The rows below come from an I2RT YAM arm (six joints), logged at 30 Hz.
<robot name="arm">
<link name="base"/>
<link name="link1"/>
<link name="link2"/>
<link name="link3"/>
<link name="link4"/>
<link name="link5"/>
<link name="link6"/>
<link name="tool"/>
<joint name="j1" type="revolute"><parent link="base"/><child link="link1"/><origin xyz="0 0 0.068"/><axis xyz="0 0 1"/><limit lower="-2.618" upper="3.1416"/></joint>
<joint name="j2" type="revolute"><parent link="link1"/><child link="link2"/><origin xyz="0.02 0.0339 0.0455" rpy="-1.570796 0 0"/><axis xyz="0 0 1"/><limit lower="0" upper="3.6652"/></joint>
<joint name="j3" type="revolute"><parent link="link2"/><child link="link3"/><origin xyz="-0.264 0 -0.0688" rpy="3.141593 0 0"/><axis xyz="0 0 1"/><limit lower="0" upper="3.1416"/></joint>
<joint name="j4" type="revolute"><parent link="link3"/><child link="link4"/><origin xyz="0.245 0.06 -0.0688"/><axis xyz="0 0 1"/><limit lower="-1.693" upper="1.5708"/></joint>
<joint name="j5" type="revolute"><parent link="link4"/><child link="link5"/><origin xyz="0.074 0.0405 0.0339" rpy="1.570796 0 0"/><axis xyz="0 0 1"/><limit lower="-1.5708" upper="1.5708"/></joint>
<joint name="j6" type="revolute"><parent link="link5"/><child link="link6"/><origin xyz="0.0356 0 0.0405" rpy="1.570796 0 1.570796"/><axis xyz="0 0 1"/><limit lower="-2.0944" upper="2.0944"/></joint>
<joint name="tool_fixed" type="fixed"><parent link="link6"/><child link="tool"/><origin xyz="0 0 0" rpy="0 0 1.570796"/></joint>
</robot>
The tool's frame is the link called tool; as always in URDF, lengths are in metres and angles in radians.
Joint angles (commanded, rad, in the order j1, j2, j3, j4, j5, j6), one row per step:
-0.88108, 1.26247, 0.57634, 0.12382, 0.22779, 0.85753
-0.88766, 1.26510, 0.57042, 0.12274, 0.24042, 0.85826
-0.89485, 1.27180, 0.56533, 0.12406, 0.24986, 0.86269
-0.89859, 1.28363, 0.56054, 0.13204, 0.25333, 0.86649
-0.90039, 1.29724, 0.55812, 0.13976, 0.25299, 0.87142
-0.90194, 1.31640, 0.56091, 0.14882, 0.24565, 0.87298
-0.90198, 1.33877, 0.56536, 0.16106, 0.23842, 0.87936
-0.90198, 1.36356, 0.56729, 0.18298, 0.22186, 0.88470
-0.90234, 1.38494, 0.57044, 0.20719, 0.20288, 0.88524
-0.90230, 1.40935, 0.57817, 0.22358, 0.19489, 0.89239
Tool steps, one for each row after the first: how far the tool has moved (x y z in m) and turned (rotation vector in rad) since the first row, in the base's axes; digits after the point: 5 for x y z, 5 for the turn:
-0.00228, -0.00060, -0.00256, 0.00340, 0.01078, -0.01761
-0.00422, -0.00167, -0.00560, 0.00976, 0.01792, -0.03504
-0.00476, -0.00274, -0.00919, 0.01650, 0.02190, -0.04366
-0.00447, -0.00383, -0.01251, 0.02463, 0.02320, -0.04778
-0.00306, -0.00585, -0.01549, 0.03337, 0.02351, -0.04404
-0.00091, -0.00819, -0.01852, 0.04242, 0.01909, -0.04152
0.00168, -0.01054, -0.02219, 0.05086, 0.00851, -0.03065
0.00433, -0.01299, -0.02452, 0.05322, -0.00372, -0.01543
0.00707, -0.01599, -0.02698, 0.05881, -0.01240, -0.01261

